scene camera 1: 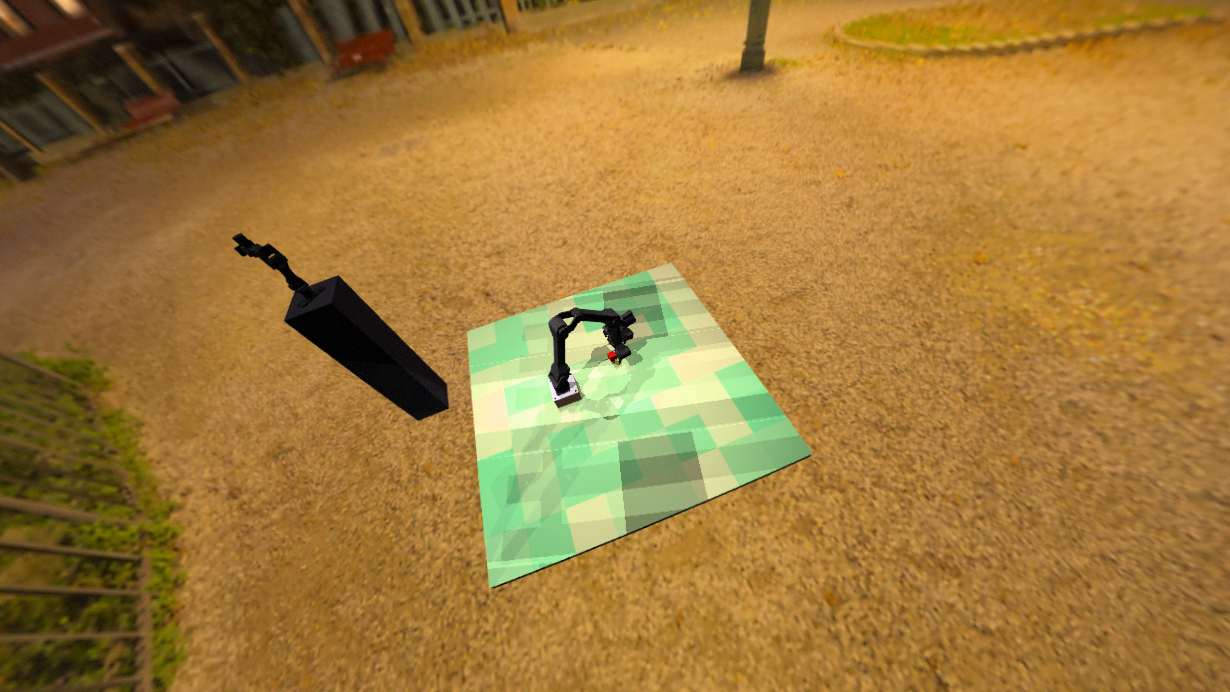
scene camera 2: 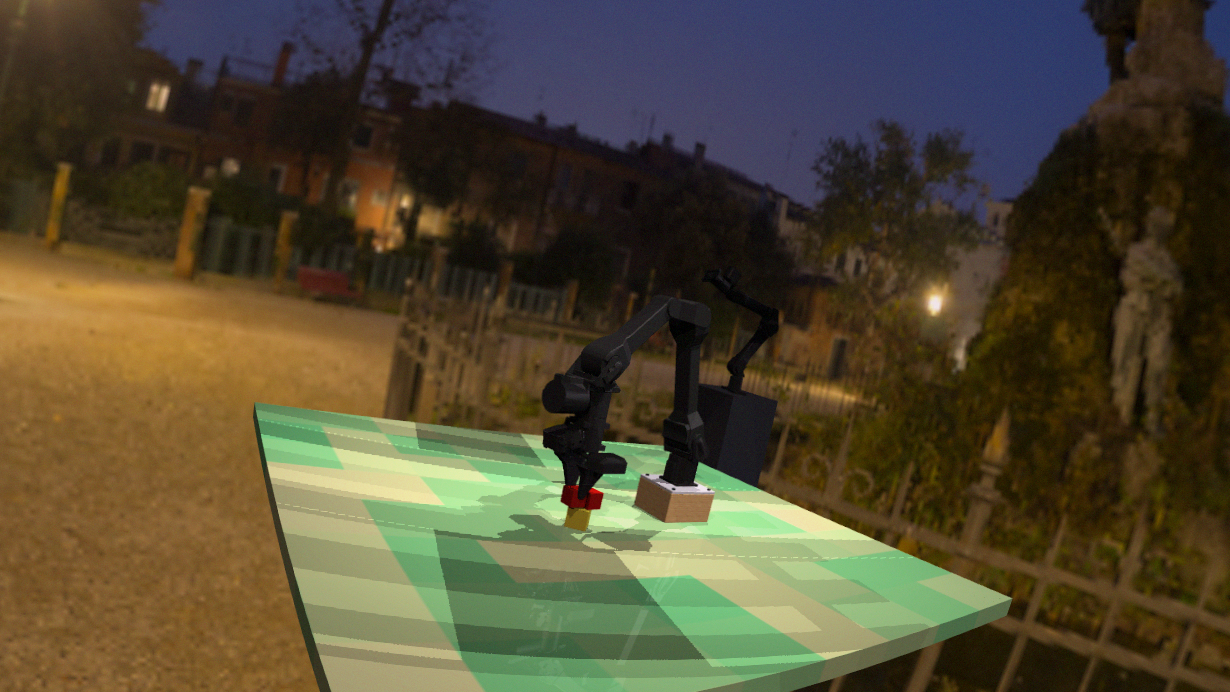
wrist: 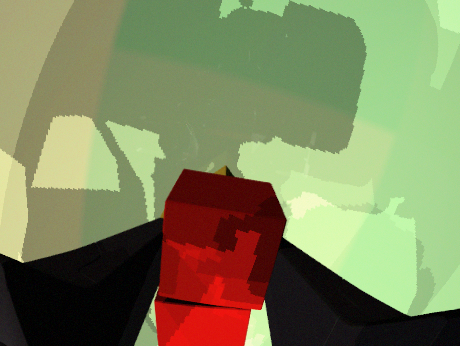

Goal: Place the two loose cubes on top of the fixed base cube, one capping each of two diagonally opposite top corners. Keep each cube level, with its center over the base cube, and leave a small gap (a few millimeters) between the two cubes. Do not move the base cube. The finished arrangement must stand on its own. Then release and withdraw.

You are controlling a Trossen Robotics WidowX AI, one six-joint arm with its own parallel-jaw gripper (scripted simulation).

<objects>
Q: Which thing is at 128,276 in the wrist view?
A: My gripper.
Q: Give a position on a red cube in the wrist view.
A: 222,234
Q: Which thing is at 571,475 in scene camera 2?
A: My gripper.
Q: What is my gripper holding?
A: A red cube.
</objects>
